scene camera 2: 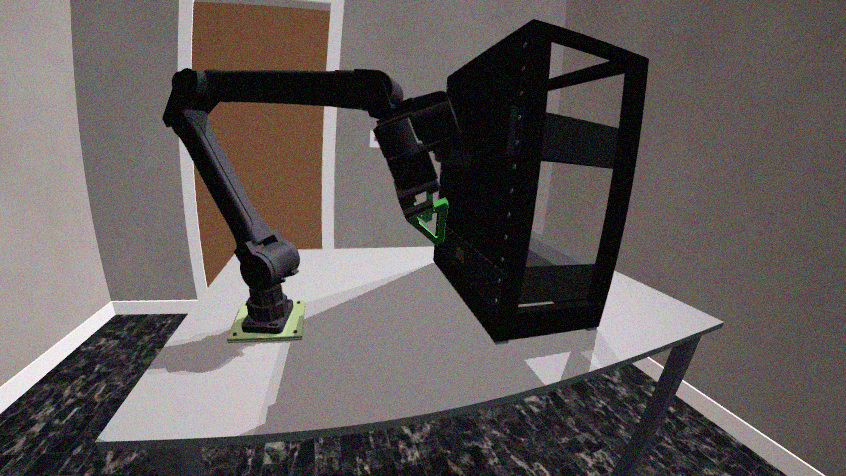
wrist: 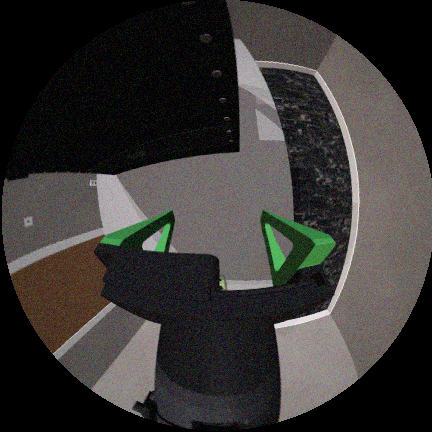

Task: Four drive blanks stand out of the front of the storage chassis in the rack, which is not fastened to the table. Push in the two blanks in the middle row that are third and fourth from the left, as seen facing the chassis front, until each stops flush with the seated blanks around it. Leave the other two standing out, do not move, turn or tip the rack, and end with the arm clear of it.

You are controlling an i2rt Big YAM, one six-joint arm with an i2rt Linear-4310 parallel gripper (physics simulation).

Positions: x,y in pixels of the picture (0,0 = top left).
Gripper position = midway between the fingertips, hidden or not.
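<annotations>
Scene camera 2 shows the gripper (pixel 433 231) and a black rack. The wrist view likewise shows the gripper (pixel 217 214) and the rack. On the black rack, (scene camera 2: pixel 496 213) and (wrist: pixel 168 91) are the same spot.
</annotations>
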